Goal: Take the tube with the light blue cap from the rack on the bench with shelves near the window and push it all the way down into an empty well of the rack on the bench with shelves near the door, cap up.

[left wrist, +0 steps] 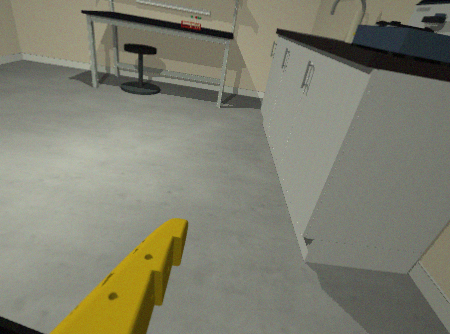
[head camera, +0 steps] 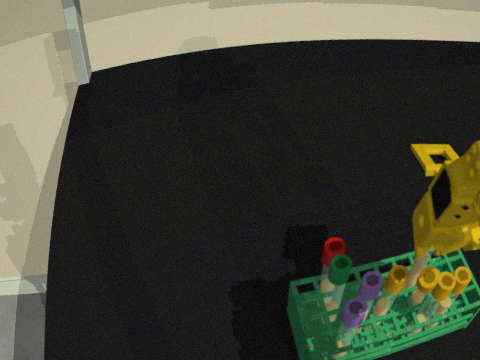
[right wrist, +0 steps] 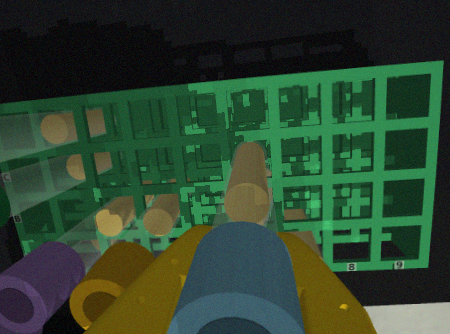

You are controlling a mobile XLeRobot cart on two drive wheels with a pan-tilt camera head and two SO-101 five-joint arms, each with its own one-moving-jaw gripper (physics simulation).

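Frame: origin at the left arm's base, x ahead, y down, z left, level; millimetres.
Seen in the pictures: left hand, tool point: (left wrist: 185,237); right hand, tool point: (head camera: 421,252) (right wrist: 211,244).
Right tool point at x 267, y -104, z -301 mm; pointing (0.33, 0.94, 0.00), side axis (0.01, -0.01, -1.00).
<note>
Offsets run from my right tool point to a thing's middle. "spot": to the spot under its first point.
The tube with the light blue cap {dx +6, dy +22, dz -8 mm} (right wrist: 242,270) is between the two jaws of my right gripper (head camera: 426,251) (right wrist: 243,231), cap toward the camera. Its pale tube body {spot: dx -1, dy +24, dz -6 mm} (head camera: 419,268) points down at the green rack (head camera: 294,320) (right wrist: 436,165); whether its lower end is clear of the well I cannot tell. The jaws hide part of the cap's sides. My left gripper (left wrist: 181,227) is open, with one notched jaw showing over the floor. A small red rack (left wrist: 191,25) stands on a far black-topped bench (left wrist: 150,24) in the left wrist view.
Tubes with red {dx +13, dy +53, dz +81 mm} (head camera: 334,250), green {dx -7, dy +53, dz +77 mm} (head camera: 340,269), purple {dx -25, dy +53, dz +51 mm} (head camera: 371,285) and orange {dx -21, dy +53, dz +28 mm} (head camera: 397,279) caps stand in the green rack around the held tube. A bench post (head camera: 77,45) rises at upper left. A stool (left wrist: 140,65) and a white cabinet (left wrist: 320,130) stand on the floor.
</note>
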